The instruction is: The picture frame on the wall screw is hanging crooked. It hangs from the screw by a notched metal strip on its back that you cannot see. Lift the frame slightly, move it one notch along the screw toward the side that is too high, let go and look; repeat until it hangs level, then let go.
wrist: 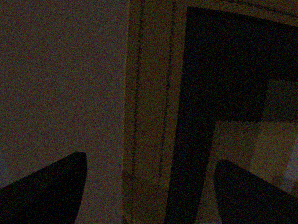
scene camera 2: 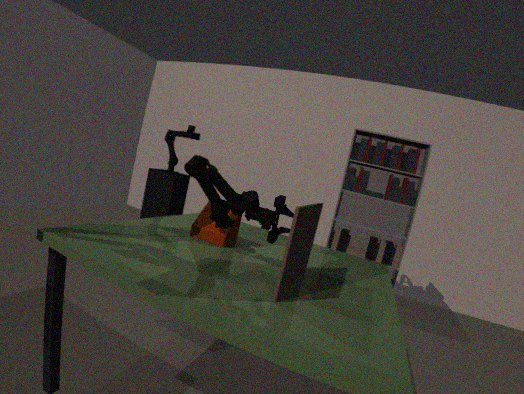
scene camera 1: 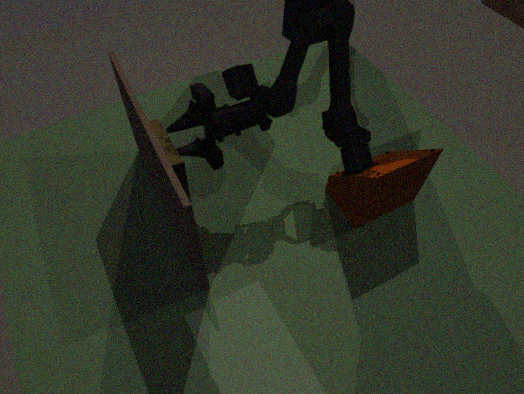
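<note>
There is a picture frame (scene camera 1: 175, 159), (wrist: 197, 88) in my scene. I also see a wall panel (scene camera 1: 172, 194), (wrist: 69, 69) and (scene camera 2: 305, 220). Scene camera 2 misses the picture frame, hidden by the wall panel. As for myself, I see my gripper (scene camera 1: 169, 142), (wrist: 151, 167) and (scene camera 2: 296, 225).
</note>
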